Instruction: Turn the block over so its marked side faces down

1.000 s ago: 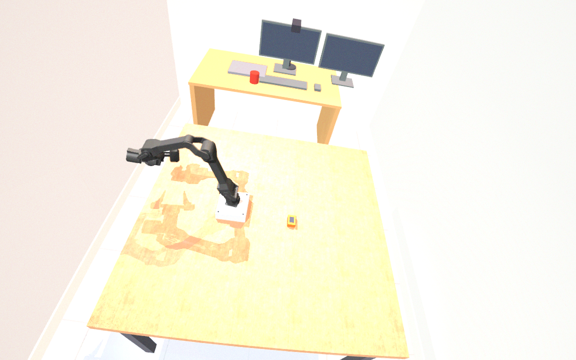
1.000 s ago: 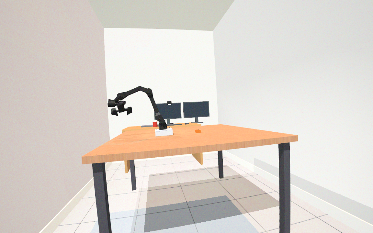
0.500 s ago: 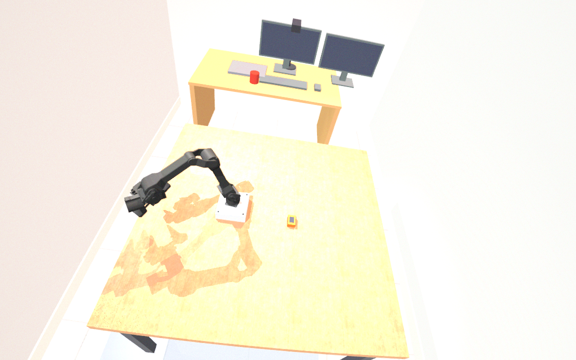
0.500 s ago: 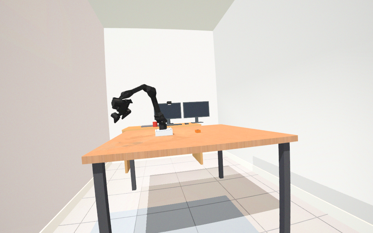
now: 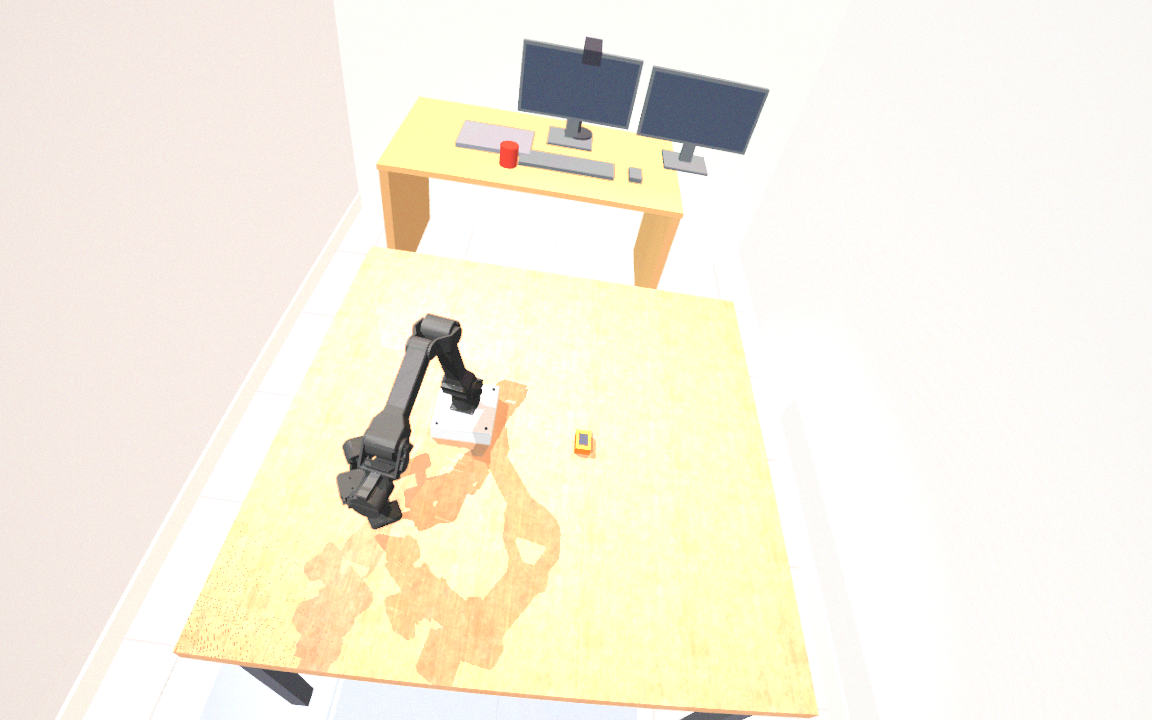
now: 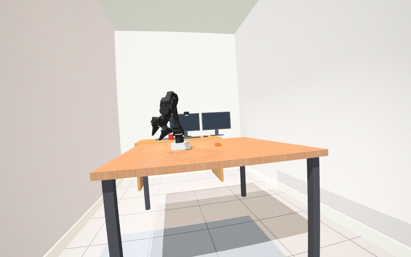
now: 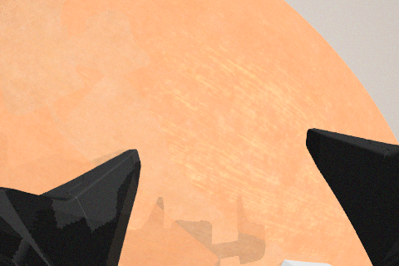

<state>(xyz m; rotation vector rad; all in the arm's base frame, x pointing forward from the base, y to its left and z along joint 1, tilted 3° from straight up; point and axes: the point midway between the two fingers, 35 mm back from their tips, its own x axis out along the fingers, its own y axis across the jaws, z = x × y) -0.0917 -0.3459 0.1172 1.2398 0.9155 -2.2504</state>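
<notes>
The orange block lies 440 mm ahead of my gripper tip, 350 mm to the left of it and 100 mm below it.
</notes>
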